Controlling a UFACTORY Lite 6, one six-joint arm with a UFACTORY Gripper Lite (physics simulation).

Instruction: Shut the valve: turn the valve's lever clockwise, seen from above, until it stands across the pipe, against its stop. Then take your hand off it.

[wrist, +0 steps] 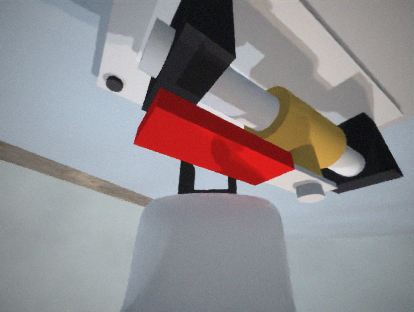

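Observation:
The valve's lever is a red bar [215, 141] on a pale flat strip [280, 181] with a round grey bolt [310, 191] at its right end. The lever runs from upper left to lower right, roughly along the grey pipe [245, 97], which passes through the yellow valve body [312, 127]. My gripper [210, 176] is open, its two black fingers apart below the lever in the picture. The lever hides the fingertips, and I cannot tell whether they touch it. No part of the lever shows gripped between the fingers.
A black block [202, 67] holds the pipe's left part, and another black block [372, 145] stands at its right end. A white base plate [125, 62] with a dark bolt [114, 83] lies behind. A wooden strip [70, 170] runs at the left.

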